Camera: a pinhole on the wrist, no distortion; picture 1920 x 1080 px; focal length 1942.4 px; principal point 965.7 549.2 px. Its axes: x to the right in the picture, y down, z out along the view. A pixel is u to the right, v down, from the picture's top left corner.
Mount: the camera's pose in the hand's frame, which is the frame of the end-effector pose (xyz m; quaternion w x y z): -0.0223 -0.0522 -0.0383 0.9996 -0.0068 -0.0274 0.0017
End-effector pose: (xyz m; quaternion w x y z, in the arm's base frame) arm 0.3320 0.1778 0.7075 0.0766 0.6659 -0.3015 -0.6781
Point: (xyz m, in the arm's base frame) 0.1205 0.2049 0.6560
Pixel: 1657.2 1046.4
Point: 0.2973 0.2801 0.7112
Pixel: 525.4 185.5
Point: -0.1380 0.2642 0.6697
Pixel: 1296.9 913.7
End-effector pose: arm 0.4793 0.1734 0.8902 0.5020 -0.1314 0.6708 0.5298
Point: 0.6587 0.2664 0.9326
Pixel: 520.3 411.2
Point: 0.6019 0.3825 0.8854
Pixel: 1381.7 851.0
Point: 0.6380 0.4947 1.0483
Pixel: outside the picture
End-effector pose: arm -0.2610 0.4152 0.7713 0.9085 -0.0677 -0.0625 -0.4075
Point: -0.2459 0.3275 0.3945
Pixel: behind the camera
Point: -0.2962 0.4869 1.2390
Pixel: 1169.8 671.8
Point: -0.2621 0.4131 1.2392
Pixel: 1476.2 585.3
